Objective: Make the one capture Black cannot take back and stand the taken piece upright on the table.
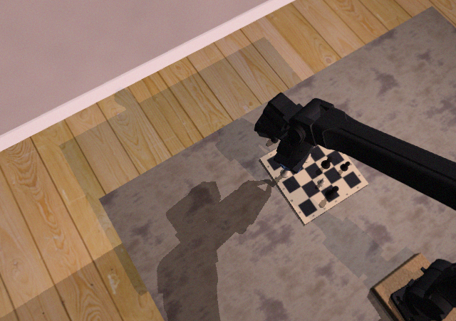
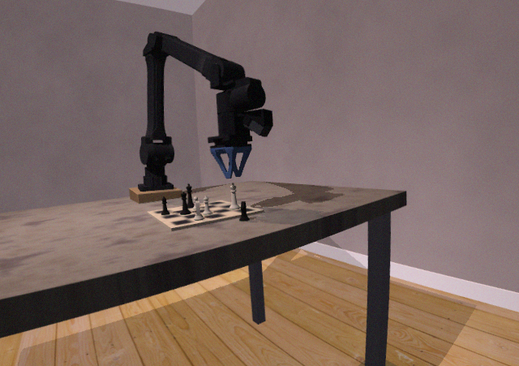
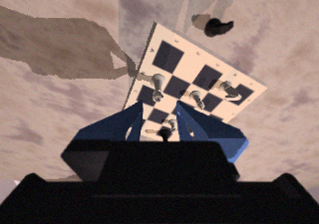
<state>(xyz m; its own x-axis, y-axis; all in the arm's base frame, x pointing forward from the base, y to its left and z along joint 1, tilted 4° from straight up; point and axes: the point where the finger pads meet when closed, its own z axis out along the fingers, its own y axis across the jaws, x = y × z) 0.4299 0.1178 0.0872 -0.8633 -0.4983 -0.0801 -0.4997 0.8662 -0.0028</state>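
Now: the tall white piece 50 mm below my hand. From my hand the other things lie so: black piece (120 mm to the right, 60 mm below, 30 mm behind); chessboard (90 mm below, 80 mm to the right, 30 mm behind).
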